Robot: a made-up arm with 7 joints. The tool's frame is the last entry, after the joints. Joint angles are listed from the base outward. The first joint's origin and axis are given. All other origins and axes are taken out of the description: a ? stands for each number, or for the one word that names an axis. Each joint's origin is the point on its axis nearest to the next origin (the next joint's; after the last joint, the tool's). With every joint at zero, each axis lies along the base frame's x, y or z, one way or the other. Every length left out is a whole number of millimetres.
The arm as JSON. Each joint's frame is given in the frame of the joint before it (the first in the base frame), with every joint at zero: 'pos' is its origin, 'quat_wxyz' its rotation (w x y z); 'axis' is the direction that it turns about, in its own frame. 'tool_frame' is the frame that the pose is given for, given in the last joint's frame.
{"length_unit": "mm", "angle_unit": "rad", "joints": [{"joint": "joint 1", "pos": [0.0, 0.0, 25.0], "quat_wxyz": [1.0, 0.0, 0.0, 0.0], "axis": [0.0, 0.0, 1.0]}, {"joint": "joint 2", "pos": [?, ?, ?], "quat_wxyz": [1.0, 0.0, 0.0, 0.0], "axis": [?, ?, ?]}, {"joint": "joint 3", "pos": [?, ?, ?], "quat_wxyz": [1.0, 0.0, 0.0, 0.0], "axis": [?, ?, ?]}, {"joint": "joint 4", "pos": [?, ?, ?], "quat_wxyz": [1.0, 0.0, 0.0, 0.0], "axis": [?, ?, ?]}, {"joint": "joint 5", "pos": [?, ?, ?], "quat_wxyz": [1.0, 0.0, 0.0, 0.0], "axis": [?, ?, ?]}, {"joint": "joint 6", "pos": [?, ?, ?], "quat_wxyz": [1.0, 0.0, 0.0, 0.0], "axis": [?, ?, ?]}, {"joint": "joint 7", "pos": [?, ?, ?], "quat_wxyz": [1.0, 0.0, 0.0, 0.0], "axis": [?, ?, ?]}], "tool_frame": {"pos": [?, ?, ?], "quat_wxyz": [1.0, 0.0, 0.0, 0.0]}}
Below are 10 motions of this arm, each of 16 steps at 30 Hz.
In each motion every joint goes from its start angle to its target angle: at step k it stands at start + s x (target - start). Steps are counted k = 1, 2, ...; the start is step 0. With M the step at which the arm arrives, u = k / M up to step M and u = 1 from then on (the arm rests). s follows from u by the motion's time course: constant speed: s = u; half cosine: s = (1 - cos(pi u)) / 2; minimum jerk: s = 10 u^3 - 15 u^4 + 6 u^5.
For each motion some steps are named. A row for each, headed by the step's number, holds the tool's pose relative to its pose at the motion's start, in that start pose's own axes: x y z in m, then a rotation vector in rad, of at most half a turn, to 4 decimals.
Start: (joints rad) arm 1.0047 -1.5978 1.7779 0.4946 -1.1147 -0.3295 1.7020
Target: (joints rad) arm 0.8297 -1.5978 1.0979 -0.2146 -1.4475 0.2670 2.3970
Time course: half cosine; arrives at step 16
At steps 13, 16:
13: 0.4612 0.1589 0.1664 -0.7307 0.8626 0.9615
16: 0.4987 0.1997 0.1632 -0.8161 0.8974 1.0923

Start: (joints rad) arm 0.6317 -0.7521 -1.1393 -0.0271 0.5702 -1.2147 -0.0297
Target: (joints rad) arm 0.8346 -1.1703 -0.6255 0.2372 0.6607 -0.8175 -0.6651
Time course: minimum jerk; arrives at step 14
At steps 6, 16:
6: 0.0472 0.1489 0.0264 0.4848 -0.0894 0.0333
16: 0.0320 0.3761 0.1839 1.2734 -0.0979 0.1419

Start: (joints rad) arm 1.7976 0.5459 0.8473 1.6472 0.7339 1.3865 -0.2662
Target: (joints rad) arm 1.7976 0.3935 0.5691 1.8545 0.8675 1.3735 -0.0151
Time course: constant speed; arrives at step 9
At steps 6, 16:
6: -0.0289 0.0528 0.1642 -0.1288 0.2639 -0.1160
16: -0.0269 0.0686 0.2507 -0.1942 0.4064 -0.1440

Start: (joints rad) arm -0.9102 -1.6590 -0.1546 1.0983 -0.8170 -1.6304 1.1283
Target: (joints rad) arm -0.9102 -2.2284 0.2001 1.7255 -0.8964 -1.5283 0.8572
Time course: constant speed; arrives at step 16
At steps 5, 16:
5: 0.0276 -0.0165 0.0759 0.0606 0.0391 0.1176
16: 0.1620 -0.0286 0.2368 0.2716 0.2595 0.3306

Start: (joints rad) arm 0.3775 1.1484 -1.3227 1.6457 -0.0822 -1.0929 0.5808
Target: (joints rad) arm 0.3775 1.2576 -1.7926 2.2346 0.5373 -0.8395 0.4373
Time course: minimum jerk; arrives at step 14
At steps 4, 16:
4: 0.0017 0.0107 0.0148 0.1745 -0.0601 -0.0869
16: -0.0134 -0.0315 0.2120 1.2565 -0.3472 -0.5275

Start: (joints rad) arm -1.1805 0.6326 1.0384 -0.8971 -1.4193 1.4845 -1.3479
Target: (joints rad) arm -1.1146 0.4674 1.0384 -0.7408 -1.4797 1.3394 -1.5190
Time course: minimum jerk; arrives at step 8
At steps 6, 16:
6: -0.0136 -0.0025 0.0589 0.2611 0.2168 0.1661
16: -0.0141 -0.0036 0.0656 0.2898 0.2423 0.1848

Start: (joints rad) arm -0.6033 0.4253 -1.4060 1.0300 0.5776 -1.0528 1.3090
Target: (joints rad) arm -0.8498 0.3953 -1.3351 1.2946 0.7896 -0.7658 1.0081
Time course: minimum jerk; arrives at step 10
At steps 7, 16:
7: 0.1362 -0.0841 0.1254 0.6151 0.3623 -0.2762
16: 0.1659 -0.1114 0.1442 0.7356 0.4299 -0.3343

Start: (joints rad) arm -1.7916 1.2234 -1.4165 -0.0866 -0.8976 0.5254 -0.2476
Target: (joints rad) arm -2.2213 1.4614 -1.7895 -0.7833 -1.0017 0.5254 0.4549
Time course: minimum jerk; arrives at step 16
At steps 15, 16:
15: 0.1102 0.0756 -0.3290 -1.1907 -0.1388 -0.4364
16: 0.1104 0.0754 -0.3299 -1.1934 -0.1394 -0.4373

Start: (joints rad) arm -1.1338 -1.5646 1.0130 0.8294 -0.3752 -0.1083 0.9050
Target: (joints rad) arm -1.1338 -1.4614 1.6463 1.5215 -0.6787 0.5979 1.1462
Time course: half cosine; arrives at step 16
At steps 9, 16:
9: -0.0577 0.0188 0.0819 -0.6416 0.1241 0.1893
16: -0.0998 0.0785 0.0811 -1.1459 0.1080 0.1871

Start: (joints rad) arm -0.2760 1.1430 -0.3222 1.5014 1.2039 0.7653 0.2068
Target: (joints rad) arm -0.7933 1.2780 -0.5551 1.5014 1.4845 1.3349 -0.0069
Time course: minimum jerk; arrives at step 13
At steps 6, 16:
6: -0.0217 0.0793 0.2668 0.1440 0.4118 -0.2536
16: 0.1111 0.1824 0.5609 0.1738 0.9240 -0.6903

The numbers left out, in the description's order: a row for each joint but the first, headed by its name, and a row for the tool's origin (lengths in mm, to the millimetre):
joint 2: xyz 93.0 50.0 0.0, axis 0.0 1.0 0.0
joint 3: xyz 12.0 0.0 92.0, axis 0.0 0.0 1.0
joint 4: xyz 334.0 331.0 0.0, axis 0.0 1.0 0.0
joint 5: xyz -95.0 0.0 45.0, axis 1.0 0.0 0.0
joint 6: xyz 0.0 -79.0 -182.0, axis 0.0 0.0 -1.0
joint 7: xyz -313.0 196.0 0.0, axis -1.0 0.0 0.0
tool: xyz 0.0 -77.0 -17.0

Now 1 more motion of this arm.
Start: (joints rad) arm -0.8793 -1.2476 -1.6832 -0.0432 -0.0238 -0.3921 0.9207
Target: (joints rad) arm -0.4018 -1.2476 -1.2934 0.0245 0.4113 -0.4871 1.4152
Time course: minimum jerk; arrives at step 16
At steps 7, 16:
7: -0.0741 -0.0270 0.0382 0.0479 -0.1290 0.2310
16: -0.1759 -0.1279 0.0938 0.2029 -0.3270 0.5333

